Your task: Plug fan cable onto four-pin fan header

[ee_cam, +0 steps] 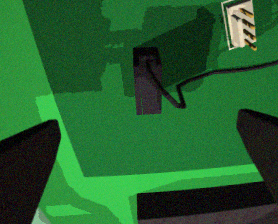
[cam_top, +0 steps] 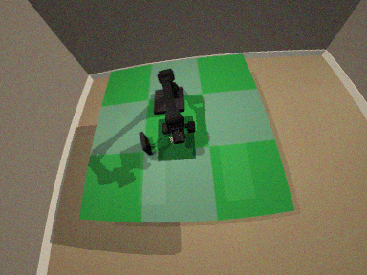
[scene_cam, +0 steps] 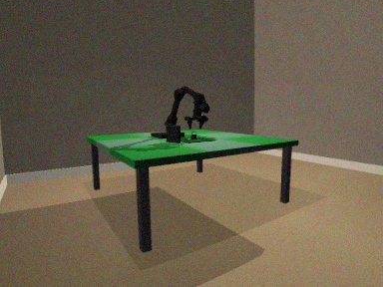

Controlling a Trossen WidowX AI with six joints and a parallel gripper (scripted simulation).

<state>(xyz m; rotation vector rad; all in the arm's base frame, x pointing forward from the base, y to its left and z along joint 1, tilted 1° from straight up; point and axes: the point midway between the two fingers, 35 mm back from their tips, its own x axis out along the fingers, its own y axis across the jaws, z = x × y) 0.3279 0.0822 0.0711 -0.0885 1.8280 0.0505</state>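
Right now the fan plug is 10 mm behind my gripper tip and 60 mm below it. Round my gripper tip: black fan: 80 mm ahead, 210 mm to the right, 20 mm below; dark green board: 10 mm ahead, 40 mm to the right, 90 mm below.
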